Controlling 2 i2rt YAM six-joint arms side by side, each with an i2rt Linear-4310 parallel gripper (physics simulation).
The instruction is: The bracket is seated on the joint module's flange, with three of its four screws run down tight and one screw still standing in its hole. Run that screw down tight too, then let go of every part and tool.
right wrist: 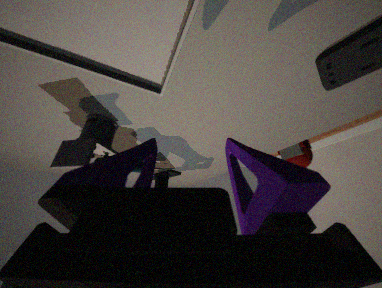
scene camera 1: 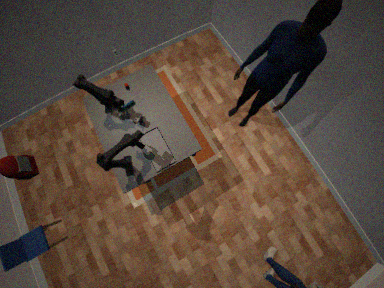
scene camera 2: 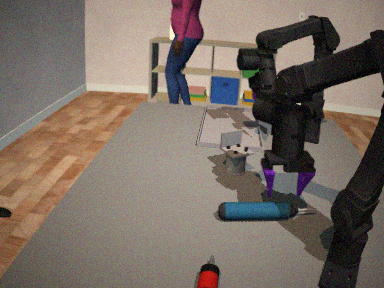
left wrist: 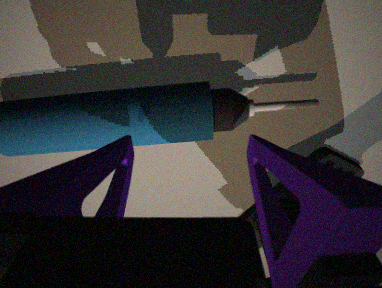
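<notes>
The bracket sits on the joint module, which stands upright on the table. Several dark screw heads show on the bracket in scene camera 2; which one stands higher is too small to tell. A blue driver lies on its side, bit toward the picture's right in scene camera 2. My left gripper is open and empty, above the table beside the driver's bit end. My right gripper is open and empty; in scene camera 2 the left arm mostly hides it.
A red driver lies near the bottom edge in scene camera 2. A shallow tray lies behind the joint module there. My left arm crosses the right side of that view. People stand beyond the table.
</notes>
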